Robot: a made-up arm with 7 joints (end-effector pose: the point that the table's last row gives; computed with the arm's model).
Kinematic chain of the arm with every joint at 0, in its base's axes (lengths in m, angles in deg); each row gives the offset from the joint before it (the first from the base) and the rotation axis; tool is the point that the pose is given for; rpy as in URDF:
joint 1: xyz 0 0 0.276 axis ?
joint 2: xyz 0 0 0 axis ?
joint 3: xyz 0 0 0.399 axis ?
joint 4: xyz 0.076 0 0 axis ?
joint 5: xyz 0.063 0 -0.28 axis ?
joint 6: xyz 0 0 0 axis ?
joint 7: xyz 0.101 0 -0.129 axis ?
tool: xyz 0 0 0 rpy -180 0 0
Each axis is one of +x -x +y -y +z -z.
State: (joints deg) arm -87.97 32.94 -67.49 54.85 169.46 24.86 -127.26
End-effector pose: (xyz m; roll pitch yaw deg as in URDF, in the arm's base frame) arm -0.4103 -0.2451 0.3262 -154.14 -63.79 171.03
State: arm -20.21 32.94 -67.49 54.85 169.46 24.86 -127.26
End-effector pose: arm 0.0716 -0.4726 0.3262 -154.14 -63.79 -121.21
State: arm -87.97 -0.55 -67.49 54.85 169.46 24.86 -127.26
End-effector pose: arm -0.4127 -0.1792 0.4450 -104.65 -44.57 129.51
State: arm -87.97 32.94 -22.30 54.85 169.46 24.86 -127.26
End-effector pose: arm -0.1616 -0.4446 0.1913 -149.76 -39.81 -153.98
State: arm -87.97 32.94 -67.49 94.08 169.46 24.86 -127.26
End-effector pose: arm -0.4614 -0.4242 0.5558 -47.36 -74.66 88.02
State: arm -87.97 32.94 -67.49 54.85 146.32 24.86 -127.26
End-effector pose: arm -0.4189 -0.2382 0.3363 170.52 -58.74 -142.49
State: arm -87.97 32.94 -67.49 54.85 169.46 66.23 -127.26
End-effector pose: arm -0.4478 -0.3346 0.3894 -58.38 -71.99 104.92
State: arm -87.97 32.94 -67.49 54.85 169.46 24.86 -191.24
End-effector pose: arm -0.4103 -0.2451 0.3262 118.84 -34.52 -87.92
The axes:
joint 1: +z
joint 2: +y
joint 3: +z
joint 4: -y
joint 5: -z
joint 6: +y
joint 7: -z

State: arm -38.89 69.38 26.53 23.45 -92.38 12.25 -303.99
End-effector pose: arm 0.2120 0.0838 0.0644 -141.49 19.96 28.94
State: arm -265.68 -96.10 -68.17 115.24 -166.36 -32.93 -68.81
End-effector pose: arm 0.4066 -0.4500 0.4140 46.37 44.15 65.21
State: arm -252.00 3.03 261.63 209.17 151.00 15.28 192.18
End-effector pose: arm -0.1461 -0.0150 1.0472 -3.82 44.05 170.40
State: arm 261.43 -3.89 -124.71 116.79 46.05 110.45 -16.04
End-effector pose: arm -0.3564 0.2197 0.7730 -138.62 -21.54 163.06
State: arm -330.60 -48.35 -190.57 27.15 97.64 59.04 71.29
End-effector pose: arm -0.2300 -0.1243 0.0514 129.46 -4.98 23.82
